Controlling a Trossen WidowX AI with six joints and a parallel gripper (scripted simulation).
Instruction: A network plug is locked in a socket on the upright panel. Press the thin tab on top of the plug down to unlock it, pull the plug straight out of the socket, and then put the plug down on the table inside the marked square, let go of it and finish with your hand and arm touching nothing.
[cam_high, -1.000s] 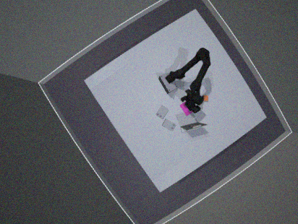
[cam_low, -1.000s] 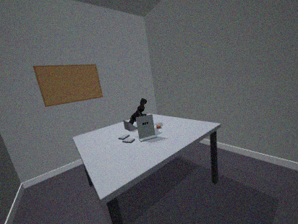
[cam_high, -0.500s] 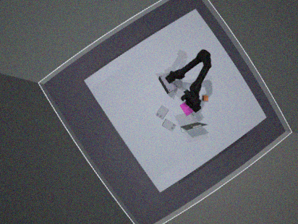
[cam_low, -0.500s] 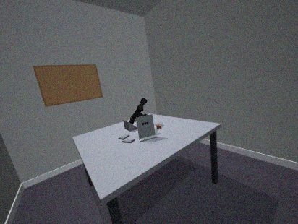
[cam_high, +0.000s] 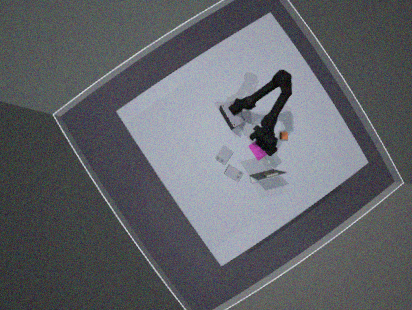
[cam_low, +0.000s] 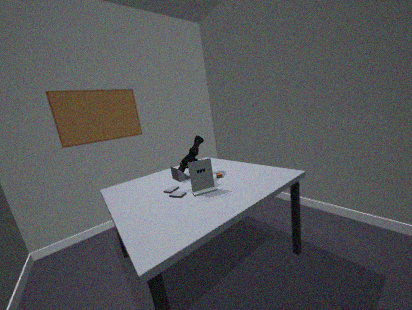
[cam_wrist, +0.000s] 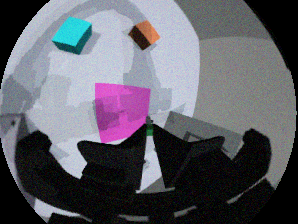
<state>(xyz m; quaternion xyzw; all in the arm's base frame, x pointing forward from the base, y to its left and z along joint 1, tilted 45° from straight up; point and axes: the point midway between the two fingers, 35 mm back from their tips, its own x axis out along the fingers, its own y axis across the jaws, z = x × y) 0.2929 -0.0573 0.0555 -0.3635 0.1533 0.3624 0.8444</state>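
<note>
The marked square lies 1 cm behind my gripper tip and 7 cm below it. From my gripper tip the other things lie so: panel (13 cm ahead, 10 cm to the right, 4 cm above); network plug (right at my gripper tip).
</note>
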